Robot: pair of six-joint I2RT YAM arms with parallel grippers.
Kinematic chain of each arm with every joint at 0, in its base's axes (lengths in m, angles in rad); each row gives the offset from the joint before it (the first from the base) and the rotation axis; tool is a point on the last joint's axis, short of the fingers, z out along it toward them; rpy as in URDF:
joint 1: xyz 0 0 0.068 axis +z
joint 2: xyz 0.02 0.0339 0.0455 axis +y
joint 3: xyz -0.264 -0.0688 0 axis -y
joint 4: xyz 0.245 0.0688 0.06 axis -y
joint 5: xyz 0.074 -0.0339 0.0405 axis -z
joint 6: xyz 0.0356 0 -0.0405 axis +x
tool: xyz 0 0 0 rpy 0 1.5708 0
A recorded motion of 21 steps. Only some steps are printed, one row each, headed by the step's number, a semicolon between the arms.
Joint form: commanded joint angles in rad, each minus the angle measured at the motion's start. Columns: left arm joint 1, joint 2, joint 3, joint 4, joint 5, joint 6; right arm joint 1, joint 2, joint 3, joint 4, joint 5, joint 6.
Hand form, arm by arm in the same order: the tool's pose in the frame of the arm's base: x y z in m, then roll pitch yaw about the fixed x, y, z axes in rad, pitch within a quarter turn. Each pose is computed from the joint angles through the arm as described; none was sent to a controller.
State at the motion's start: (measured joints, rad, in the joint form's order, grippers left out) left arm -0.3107 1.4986 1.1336 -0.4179 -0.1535 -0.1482; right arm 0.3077 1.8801 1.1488 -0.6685 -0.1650 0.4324
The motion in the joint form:
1: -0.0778 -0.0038 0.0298 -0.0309 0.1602 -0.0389; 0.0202 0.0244 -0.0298 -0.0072 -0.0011 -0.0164
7: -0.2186 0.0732 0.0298 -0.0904 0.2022 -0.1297; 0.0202 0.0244 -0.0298 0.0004 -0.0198 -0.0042
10: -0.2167 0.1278 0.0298 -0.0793 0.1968 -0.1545; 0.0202 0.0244 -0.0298 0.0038 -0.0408 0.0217
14: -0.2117 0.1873 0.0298 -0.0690 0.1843 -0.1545; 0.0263 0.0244 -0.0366 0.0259 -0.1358 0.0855
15: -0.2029 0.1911 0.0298 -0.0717 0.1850 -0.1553; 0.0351 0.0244 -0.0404 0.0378 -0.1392 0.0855
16: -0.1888 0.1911 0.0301 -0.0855 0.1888 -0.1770; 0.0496 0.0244 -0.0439 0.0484 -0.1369 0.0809
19: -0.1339 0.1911 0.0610 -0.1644 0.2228 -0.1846; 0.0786 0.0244 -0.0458 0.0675 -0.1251 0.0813
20: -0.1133 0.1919 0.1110 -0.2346 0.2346 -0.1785; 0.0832 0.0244 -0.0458 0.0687 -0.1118 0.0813
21: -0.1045 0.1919 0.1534 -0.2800 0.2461 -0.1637; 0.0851 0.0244 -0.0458 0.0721 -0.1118 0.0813
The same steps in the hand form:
1: 0.3044 -0.1249 0.2767 -2.9495 0.7719 3.0157; 0.3144 0.1132 0.1236 2.9457 0.0336 3.0593
7: 0.2888 -0.1710 0.2483 -2.8896 0.6120 2.9537; 0.3149 0.1140 0.1239 2.9252 0.0306 3.0488
10: 0.2960 -0.1742 0.2316 -2.8965 0.5665 2.9749; 0.3150 0.1148 0.1240 2.9042 0.0191 3.0256
14: 0.3036 -0.1760 0.2127 -2.9279 0.5240 2.9705; 0.3138 0.1201 0.1236 2.8135 -0.0276 2.9829
15: 0.3052 -0.1734 0.2113 -2.9294 0.5176 2.9789; 0.3131 0.1231 0.1230 2.8067 -0.0221 2.9923
16: 0.3065 -0.1686 0.2106 -2.9196 0.4991 3.0143; 0.3116 0.1276 0.1223 2.8053 -0.0132 3.0109
19: 0.3125 -0.1516 0.2156 -2.9044 0.4420 3.0658; 0.3094 0.1368 0.1221 2.8075 0.0073 3.0376
20: 0.3162 -0.1459 0.2266 -2.9046 0.4200 3.0755; 0.3090 0.1379 0.1220 2.8185 0.0145 3.0401
21: 0.3189 -0.1442 0.2370 -2.9016 0.4172 3.0672; 0.3091 0.1386 0.1220 2.8169 0.0175 3.0420

